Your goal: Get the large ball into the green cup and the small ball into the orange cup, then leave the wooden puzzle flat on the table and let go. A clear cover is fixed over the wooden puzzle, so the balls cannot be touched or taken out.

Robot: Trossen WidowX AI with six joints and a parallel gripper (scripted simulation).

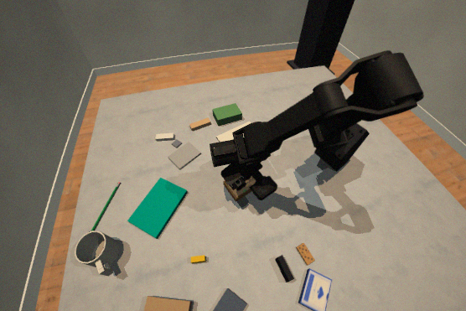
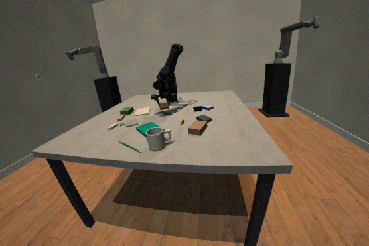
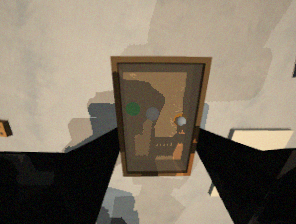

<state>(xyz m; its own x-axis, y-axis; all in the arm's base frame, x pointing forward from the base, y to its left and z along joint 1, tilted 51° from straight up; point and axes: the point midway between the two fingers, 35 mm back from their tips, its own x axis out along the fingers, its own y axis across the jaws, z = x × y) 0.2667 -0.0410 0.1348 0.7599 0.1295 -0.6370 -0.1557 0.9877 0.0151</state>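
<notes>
Right now the wooden puzzle is 3 cm below my hand and 1 cm ahead of it. The rest, counted from my hand: yellow block (20 cm ahead, 16 cm to the left, 8 cm below); black block (26 cm to the left, 7 cm below, 1 cm behind); cream pad (22 cm to the right, 9 cm below, 6 cm behind).
</notes>
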